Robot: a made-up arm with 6 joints. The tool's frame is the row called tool. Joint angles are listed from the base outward. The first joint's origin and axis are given. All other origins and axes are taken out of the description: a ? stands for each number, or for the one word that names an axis. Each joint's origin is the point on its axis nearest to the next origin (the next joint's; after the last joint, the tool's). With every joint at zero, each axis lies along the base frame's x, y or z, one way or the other. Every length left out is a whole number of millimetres.
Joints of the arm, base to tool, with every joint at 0 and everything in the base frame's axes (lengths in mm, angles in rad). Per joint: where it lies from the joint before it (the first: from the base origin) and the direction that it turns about. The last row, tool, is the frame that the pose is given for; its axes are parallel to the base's.
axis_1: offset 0 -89 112 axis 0 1 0
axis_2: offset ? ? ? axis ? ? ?
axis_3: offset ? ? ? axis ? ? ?
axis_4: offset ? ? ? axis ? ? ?
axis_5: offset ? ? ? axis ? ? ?
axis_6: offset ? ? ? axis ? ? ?
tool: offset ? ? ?
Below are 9 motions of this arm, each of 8 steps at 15 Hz.
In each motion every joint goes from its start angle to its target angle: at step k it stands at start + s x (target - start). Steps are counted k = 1, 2, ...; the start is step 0. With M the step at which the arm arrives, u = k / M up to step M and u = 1 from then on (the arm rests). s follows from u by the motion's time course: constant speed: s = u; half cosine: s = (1 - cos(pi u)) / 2; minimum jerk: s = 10 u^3 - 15 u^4 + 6 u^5.
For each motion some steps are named. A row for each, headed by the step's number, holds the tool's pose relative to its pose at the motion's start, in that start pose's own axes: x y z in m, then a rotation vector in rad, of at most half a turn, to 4 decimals.
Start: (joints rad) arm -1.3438 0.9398 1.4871 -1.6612 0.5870 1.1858
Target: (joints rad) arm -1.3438 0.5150 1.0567 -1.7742 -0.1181 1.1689
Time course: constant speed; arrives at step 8
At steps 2, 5, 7, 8:
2: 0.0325 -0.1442 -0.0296 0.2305 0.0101 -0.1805
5: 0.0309 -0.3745 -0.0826 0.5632 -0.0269 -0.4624
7: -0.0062 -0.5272 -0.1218 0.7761 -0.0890 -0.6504
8: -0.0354 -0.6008 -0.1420 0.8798 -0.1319 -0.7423

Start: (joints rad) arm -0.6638 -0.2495 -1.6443 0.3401 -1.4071 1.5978
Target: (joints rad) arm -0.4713 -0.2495 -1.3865 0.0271 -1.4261 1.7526
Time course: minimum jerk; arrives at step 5
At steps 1, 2, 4, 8:
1: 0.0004 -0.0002 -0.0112 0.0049 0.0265 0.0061
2: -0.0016 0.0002 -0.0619 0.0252 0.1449 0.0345
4: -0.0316 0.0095 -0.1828 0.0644 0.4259 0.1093
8: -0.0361 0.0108 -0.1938 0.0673 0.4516 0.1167

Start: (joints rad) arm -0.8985 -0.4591 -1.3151 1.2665 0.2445 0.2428
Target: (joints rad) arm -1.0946 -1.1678 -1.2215 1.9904 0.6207 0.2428
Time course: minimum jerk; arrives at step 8
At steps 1, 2, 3, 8:
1: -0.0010 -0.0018 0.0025 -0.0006 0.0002 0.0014
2: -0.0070 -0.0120 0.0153 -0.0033 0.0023 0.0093
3: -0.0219 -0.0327 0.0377 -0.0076 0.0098 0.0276
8: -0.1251 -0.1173 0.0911 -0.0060 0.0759 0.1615

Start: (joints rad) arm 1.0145 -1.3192 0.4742 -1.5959 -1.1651 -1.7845
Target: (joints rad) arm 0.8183 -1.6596 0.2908 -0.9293 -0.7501 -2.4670
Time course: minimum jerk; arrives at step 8
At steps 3, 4, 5, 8:
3: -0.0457 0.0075 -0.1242 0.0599 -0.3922 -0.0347
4: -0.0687 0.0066 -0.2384 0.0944 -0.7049 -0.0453
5: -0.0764 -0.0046 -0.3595 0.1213 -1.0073 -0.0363
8: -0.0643 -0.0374 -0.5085 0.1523 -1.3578 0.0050

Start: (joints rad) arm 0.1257 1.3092 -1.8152 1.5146 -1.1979 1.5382
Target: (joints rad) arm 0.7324 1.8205 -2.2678 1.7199 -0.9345 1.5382
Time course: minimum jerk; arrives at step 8
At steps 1, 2, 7, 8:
1: -0.0019 0.0041 0.0040 -0.0143 -0.0150 0.0016
2: -0.0133 0.0267 0.0257 -0.0905 -0.0978 0.0086
7: -0.2259 0.2436 0.2384 -0.6618 -0.9753 -0.1160
8: -0.2314 0.2470 0.2421 -0.6684 -0.9912 -0.1219

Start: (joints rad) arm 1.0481 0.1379 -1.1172 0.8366 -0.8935 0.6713
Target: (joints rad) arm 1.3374 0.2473 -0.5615 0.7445 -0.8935 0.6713
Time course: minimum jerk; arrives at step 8
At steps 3, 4, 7, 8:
3: -0.0012 -0.0169 0.0561 0.0680 -0.0391 0.0067
4: -0.0055 -0.0293 0.1042 0.1253 -0.0701 0.0183
7: -0.0247 -0.0528 0.2127 0.2546 -0.1312 0.0602
8: -0.0255 -0.0535 0.2164 0.2590 -0.1330 0.0620

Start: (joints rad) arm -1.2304 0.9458 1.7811 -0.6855 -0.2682 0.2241
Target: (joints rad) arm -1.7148 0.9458 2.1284 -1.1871 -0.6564 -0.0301
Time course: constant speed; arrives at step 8
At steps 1, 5, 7, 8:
1: -0.0452 0.0786 0.0199 0.0690 -0.0373 0.0548
5: -0.3228 0.3295 0.1070 0.3524 -0.0912 0.2662
7: -0.5065 0.4007 0.1541 0.4854 -0.0624 0.3657
8: -0.6053 0.4195 0.1785 0.5465 -0.0351 0.4139

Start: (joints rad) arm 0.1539 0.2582 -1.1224 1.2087 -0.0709 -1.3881
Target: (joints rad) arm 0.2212 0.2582 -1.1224 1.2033 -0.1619 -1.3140
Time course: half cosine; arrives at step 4
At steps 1, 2, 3, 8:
1: 0.0011 0.0033 0.0011 -0.0032 0.0123 -0.0024
2: 0.0037 0.0110 0.0039 -0.0109 0.0420 -0.0083
3: 0.0062 0.0186 0.0067 -0.0184 0.0718 -0.0143
8: 0.0072 0.0217 0.0079 -0.0215 0.0843 -0.0168

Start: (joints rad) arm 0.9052 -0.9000 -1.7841 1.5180 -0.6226 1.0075
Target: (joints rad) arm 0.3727 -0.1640 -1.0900 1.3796 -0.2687 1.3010
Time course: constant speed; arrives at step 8
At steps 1, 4, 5, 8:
1: 0.0439 -0.0816 0.0638 0.0490 -0.0442 -0.0810
4: 0.0868 -0.3575 0.2506 0.2352 -0.1904 -0.3046
5: 0.0715 -0.4552 0.3029 0.3069 -0.2443 -0.3724
8: -0.0526 -0.7416 0.4019 0.5371 -0.4221 -0.5584

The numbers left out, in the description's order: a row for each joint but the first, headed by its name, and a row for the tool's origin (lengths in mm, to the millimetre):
axis_2: xyz 42 0 82, axis 0 0 1
axis_3: xyz -357 98 0, axis 0 -1 0
axis_4: xyz 426 0 113, axis -1 0 0
axis_5: xyz 0 -11 -624, axis 0 0 1
axis_6: xyz -12 116 0, axis 0 1 0
tool: xyz 70 0 110

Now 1 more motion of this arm.
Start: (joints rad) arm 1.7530 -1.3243 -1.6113 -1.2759 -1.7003 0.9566
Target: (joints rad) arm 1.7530 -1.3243 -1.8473 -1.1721 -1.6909 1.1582
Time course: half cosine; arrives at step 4
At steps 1, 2, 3, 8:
1: 0.0214 -0.0040 0.0185 0.0214 0.0131 -0.0247
2: 0.0719 -0.0189 0.0631 0.0745 0.0446 -0.0830
3: 0.1203 -0.0412 0.1072 0.1292 0.0756 -0.1396
8: 0.1395 -0.0524 0.1253 0.1524 0.0883 -0.1626

